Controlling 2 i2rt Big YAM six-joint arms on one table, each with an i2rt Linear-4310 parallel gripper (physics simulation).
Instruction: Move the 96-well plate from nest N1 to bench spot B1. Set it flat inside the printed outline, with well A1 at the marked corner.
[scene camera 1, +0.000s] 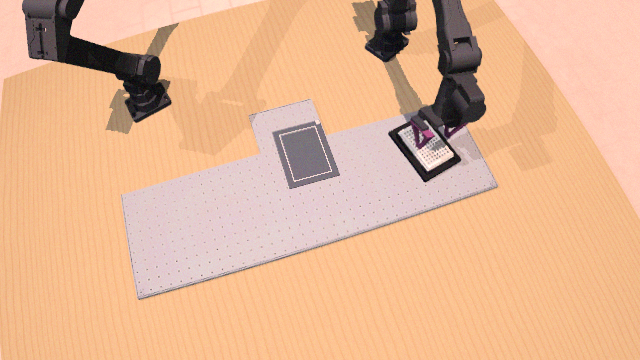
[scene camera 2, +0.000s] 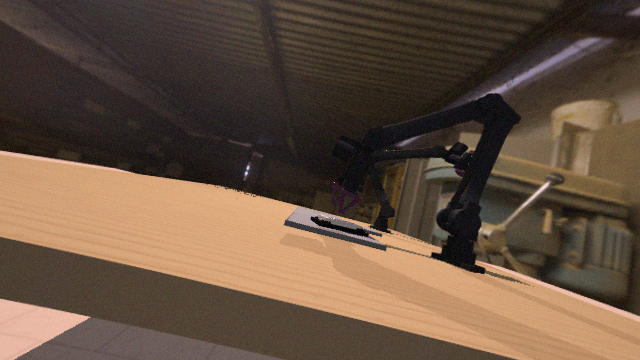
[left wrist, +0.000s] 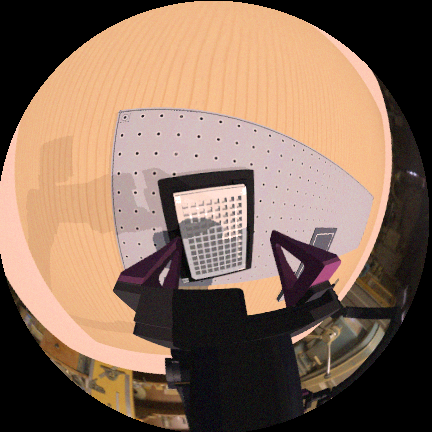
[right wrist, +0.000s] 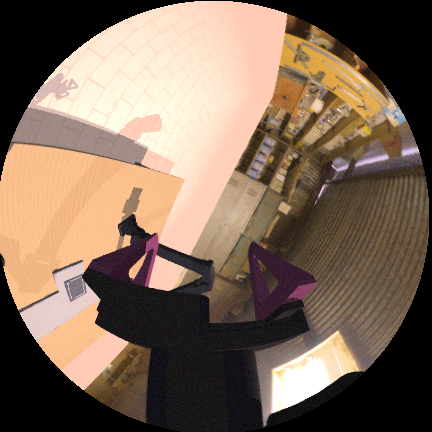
My left gripper (scene camera 1: 432, 142) is open and holds nothing. Also in view: a white well plate (scene camera 1: 435, 152). My right gripper (right wrist: 204, 242) is open, with nothing in its grasp. I also see a dark rectangle with white outline (scene camera 1: 304, 152).
The white well plate is seen too in the left wrist view (left wrist: 212, 220). My left gripper also shows in scene camera 2 (scene camera 2: 336, 208) and in the left wrist view (left wrist: 226, 238). The right wrist view misses the white well plate, which is hidden by my right gripper.
